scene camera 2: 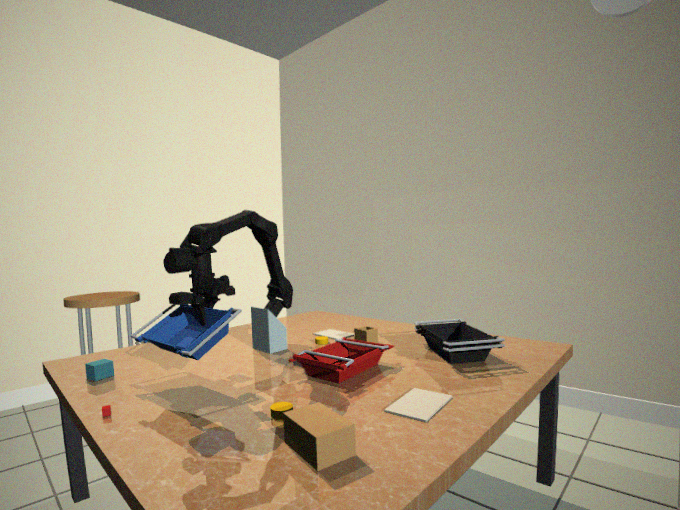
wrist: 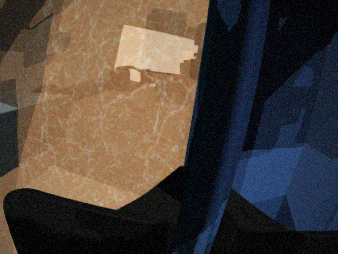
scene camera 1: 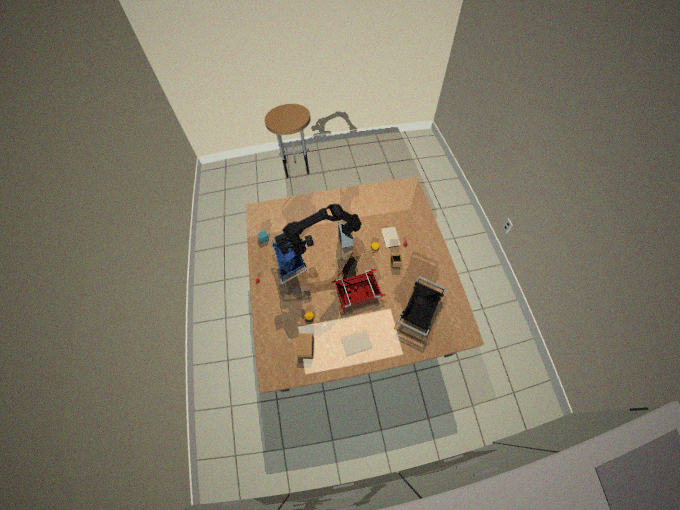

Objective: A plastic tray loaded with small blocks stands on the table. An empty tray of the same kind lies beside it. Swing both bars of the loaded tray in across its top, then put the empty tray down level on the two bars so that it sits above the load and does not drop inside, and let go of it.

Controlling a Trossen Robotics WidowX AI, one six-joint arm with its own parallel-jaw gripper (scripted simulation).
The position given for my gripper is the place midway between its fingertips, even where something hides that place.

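My gripper (scene camera 2: 205, 324) is visible; the wrist view gives my gripper (wrist: 192, 176) too. Also visible are a white sheet (scene camera 2: 418, 404) and a blue tray (scene camera 2: 181, 332), with a further view of the tray (wrist: 257, 126).
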